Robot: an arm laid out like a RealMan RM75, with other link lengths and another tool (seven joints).
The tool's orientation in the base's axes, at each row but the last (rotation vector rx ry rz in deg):
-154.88, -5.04, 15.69
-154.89, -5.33, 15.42
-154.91, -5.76, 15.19
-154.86, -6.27, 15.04
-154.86, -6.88, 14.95
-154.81, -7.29, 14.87
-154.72, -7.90, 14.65
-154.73, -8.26, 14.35
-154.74, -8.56, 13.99
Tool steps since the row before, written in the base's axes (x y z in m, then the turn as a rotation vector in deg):
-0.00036, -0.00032, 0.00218, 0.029, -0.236, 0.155
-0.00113, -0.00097, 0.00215, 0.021, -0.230, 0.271
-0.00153, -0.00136, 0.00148, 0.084, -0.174, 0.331
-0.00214, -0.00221, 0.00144, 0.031, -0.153, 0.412
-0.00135, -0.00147, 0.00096, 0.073, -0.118, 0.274
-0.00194, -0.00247, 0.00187, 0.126, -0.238, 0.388
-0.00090, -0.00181, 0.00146, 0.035, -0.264, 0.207
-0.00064, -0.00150, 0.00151, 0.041, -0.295, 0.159
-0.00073, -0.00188, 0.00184, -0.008, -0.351, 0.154
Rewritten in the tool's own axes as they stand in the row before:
-0.00077, -0.00062, -0.00200, -0.024, 0.151, -0.239
-0.00158, -0.00004, -0.00208, -0.051, 0.097, -0.339
-0.00190, 0.00058, -0.00156, 0.007, 0.023, -0.382
-0.00259, 0.00133, -0.00175, -0.056, -0.031, -0.436
-0.00166, 0.00087, -0.00118, 0.012, -0.004, -0.307
-0.00252, 0.00136, -0.00227, 0.030, 0.060, -0.468
-0.00136, 0.00098, -0.00185, -0.034, 0.154, -0.298
-0.00107, 0.00068, -0.00183, -0.025, 0.203, -0.269
-0.00125, 0.00088, -0.00226, -0.080, 0.252, -0.277

